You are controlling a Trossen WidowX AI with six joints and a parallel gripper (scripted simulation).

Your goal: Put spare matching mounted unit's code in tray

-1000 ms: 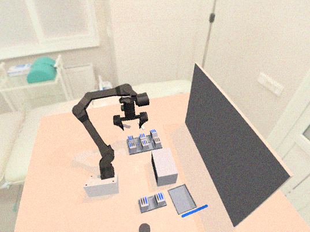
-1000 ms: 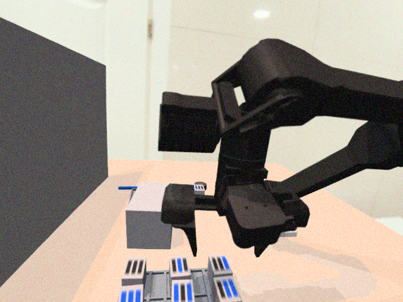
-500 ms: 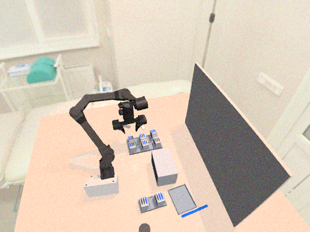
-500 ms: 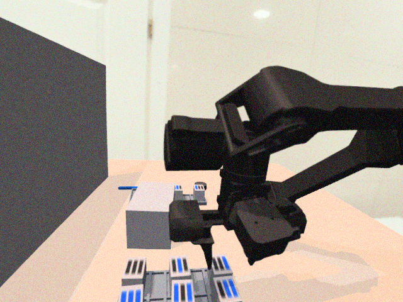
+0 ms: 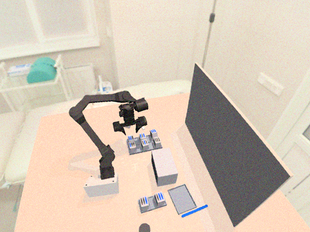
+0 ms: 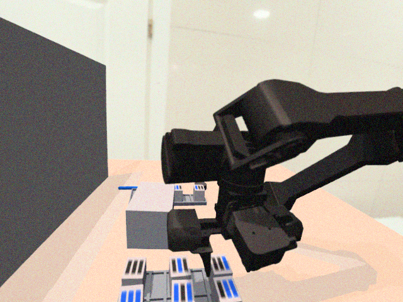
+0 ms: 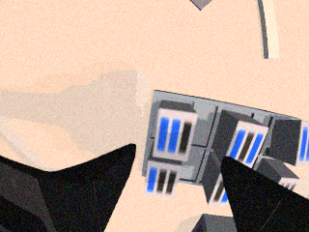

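Right now the grey spare block is 40 mm below my gripper tip. Also, from my gripper tip: grey mounted unit: 110 mm ahead, 240 mm to the right, 30 mm below; then flat grey tray: 140 mm ahead, 420 mm to the right, 80 mm below; then tall grey panel: 360 mm ahead, 280 mm to the right, 140 mm above.
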